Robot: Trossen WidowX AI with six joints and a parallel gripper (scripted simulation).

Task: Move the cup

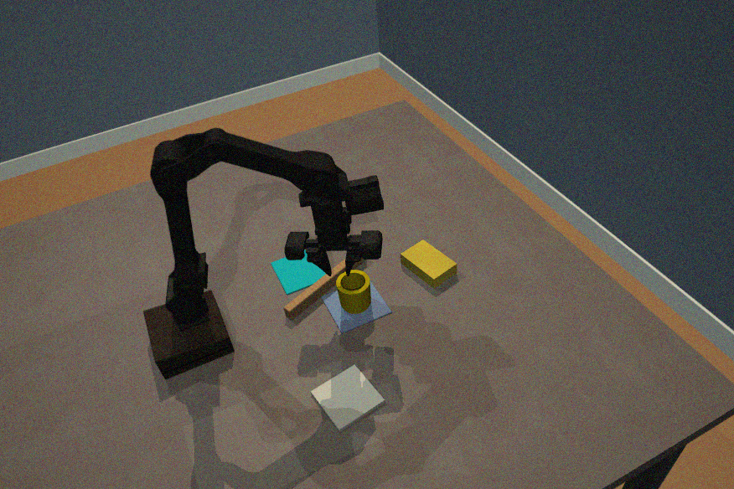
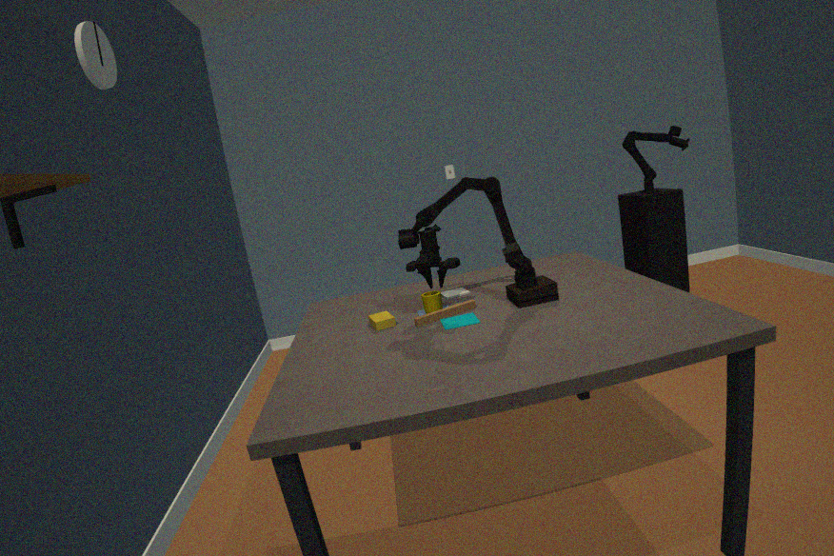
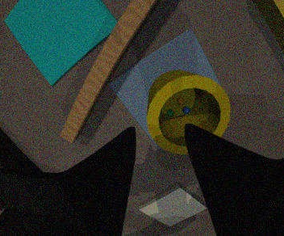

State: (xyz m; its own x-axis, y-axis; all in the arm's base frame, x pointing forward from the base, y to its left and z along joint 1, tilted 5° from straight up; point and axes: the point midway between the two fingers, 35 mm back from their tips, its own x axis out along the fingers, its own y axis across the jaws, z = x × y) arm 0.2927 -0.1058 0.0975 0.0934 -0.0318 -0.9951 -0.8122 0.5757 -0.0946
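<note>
Right now the yellow cup is 60 mm below my gripper tip, 20 mm to the right of it and 20 mm ahead of it. The rest, counted from my gripper tip: light blue pad (100 mm below, 20 mm to the right, 20 mm ahead); then yellow block (210 mm ahead, 80 mm below, 10 mm to the right); then wooden bar (90 mm below, 70 mm to the left, 10 mm behind).
</note>
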